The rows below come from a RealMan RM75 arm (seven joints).
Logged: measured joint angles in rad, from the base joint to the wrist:
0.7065, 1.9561, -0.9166, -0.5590, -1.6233, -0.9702, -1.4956
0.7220, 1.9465, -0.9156, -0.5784, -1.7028, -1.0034, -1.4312
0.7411, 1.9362, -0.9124, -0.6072, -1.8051, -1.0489, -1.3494
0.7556, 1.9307, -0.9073, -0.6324, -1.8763, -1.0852, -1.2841
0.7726, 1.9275, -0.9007, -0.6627, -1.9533, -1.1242, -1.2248
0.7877, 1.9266, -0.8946, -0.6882, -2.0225, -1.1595, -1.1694
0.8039, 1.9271, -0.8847, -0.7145, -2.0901, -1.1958, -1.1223
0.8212, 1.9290, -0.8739, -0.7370, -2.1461, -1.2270, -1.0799
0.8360, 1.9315, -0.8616, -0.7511, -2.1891, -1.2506, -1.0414
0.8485, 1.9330, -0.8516, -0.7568, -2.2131, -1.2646, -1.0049
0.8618, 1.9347, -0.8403, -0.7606, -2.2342, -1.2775, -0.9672
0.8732, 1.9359, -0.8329, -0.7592, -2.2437, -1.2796, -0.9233
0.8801, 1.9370, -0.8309, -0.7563, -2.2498, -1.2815, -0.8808
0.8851, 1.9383, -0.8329, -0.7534, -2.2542, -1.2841, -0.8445
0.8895, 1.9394, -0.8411, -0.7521, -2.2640, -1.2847, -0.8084
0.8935, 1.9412, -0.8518, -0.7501, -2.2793, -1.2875, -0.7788
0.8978, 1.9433, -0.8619, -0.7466, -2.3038, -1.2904, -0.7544
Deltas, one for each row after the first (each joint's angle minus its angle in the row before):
0.0155, -0.0096, 0.0010, -0.0194, -0.0795, -0.0332, 0.0644
0.0191, -0.0103, 0.0032, -0.0288, -0.1023, -0.0455, 0.0818
0.0145, -0.0055, 0.0051, -0.0252, -0.0712, -0.0363, 0.0653
0.0170, -0.0032, 0.0066, -0.0303, -0.0770, -0.0390, 0.0593
0.0151, -0.0009, 0.0061, -0.0255, -0.0692, -0.0353, 0.0554
0.0162, 0.0005, 0.0099, -0.0263, -0.0676, -0.0363, 0.0471
0.0173, 0.0019, 0.0108, -0.0225, -0.0560, -0.0312, 0.0424
0.0148, 0.0025, 0.0123, -0.0141, -0.0430, -0.0236, 0.0385
0.0125, 0.0015, 0.0100, -0.0057, -0.0240, -0.0140, 0.0365
0.0133, 0.0017, 0.0113, -0.0038, -0.0211, -0.0129, 0.0377
0.0114, 0.0012, 0.0074, 0.0014, -0.0095, -0.0021, 0.0439
0.0069, 0.0011, 0.0020, 0.0029, -0.0061, -0.0019, 0.0425
0.0050, 0.0013, -0.0020, 0.0029, -0.0044, -0.0026, 0.0363
0.0044, 0.0011, -0.0082, 0.0013, -0.0098, -0.0006, 0.0361
0.0040, 0.0018, -0.0107, 0.0020, -0.0153, -0.0028, 0.0296
0.0043, 0.0021, -0.0101, 0.0035, -0.0245, -0.0029, 0.0244

